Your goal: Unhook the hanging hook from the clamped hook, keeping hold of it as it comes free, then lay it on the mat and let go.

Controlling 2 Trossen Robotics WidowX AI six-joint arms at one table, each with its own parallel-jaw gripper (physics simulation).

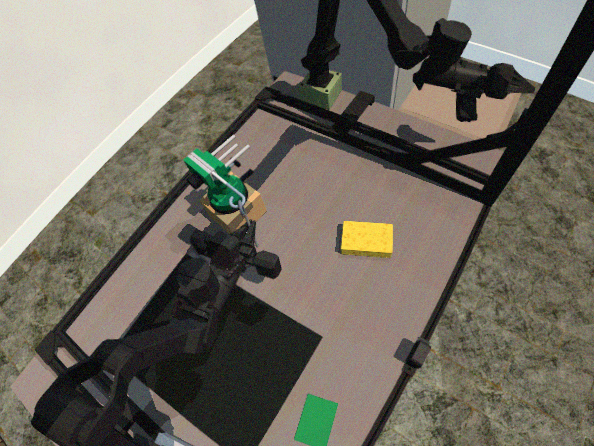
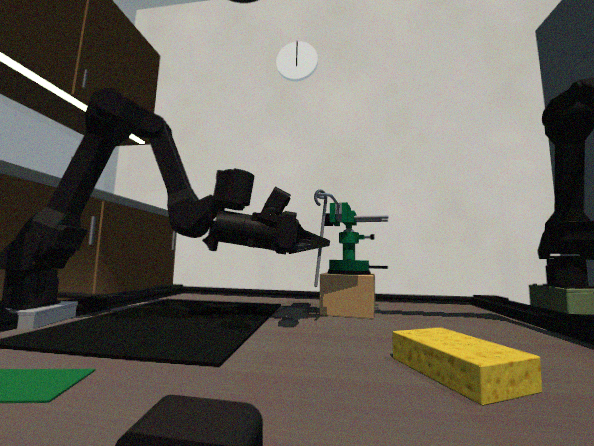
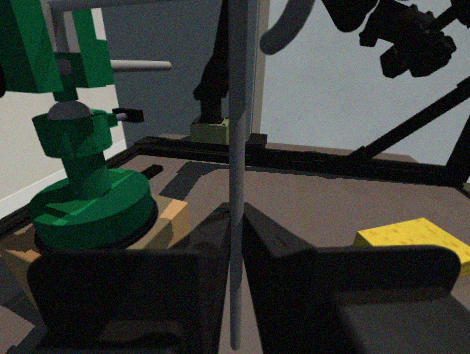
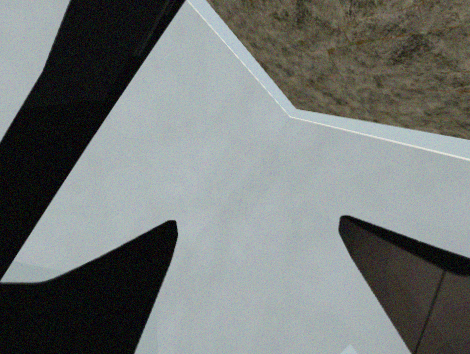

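Where they show: left gripper, fingertip midpoint: [image 1: 253, 220] [image 2: 329, 243] [image 3: 234, 211]; right gripper, fingertip midpoint: [image 1: 523, 89] [image 4: 257, 225]; left arm's base at its link origin: [image 2: 28, 305]; right arm's base at its link origin: [image 1: 320, 79] [image 2: 568, 287] [image 3: 211, 121].
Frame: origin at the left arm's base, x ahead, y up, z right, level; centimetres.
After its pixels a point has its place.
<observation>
The grey hanging hook [image 1: 244, 213] @(x 48.8, y 19.3, z 1.3 cm) [image 2: 323, 220] @(x 49.9, y 16.1, z 0.4 cm) [image 3: 237, 150] @(x 49.6, y 15.6, z 0.1 cm) hangs nearly upright, its top curl at the end of the clamped hook [image 1: 228, 185] @(x 52.9, y 21.1, z -3.6 cm) [image 2: 334, 198] @(x 52.4, y 20.8, z -1.7 cm) [image 3: 100, 6] @(x 53.7, y 20.6, z -5.7 cm). The clamped hook sticks out of the green vise [image 1: 227, 194] @(x 57.0, y 8.9, z -9.9 cm) [image 2: 348, 251] @(x 57.6, y 10.8, z -9.7 cm) [image 3: 85, 170] @(x 56.8, y 11.4, z -10.4 cm). My left gripper [image 1: 249, 234] @(x 51.1, y 11.9, z 0.2 cm) [image 2: 328, 242] @(x 51.1, y 11.9, z 0.2 cm) [image 3: 234, 211] @(x 51.1, y 11.9, z 0.2 cm) is shut on the hanging hook's straight shank, below the curl; the shank's lower end shows under the fingers. The black mat [image 1: 270, 370] @(x 25.0, y -2.1, z 11.8 cm) [image 2: 200, 340] @(x 31.4, y -2.1, z 11.9 cm) lies under my left arm. My right gripper [image 1: 500, 105] [image 4: 257, 225] @(x 89.9, y 24.0, z 47.1 cm) is open and empty, far from the hooks.
The vise stands on a wooden block [image 1: 257, 207] @(x 59.0, y 2.2, z -4.7 cm) [image 2: 347, 300] @(x 56.2, y 0.7, z -5.8 cm) [image 3: 175, 220] @(x 58.7, y 5.3, z -4.8 cm). A yellow sponge [image 1: 367, 238] @(x 59.3, y 0.5, z 23.0 cm) [image 2: 465, 350] @(x 58.9, y 0.5, z 25.5 cm) [image 3: 415, 232] @(x 61.6, y 0.6, z 23.9 cm) lies to the right of it. A green card [image 1: 316, 420] @(x 19.1, y -2.5, z 24.1 cm) [image 2: 40, 385] @(x 21.0, y -2.4, z 24.6 cm) lies beside the mat. A black frame edges the table.
</observation>
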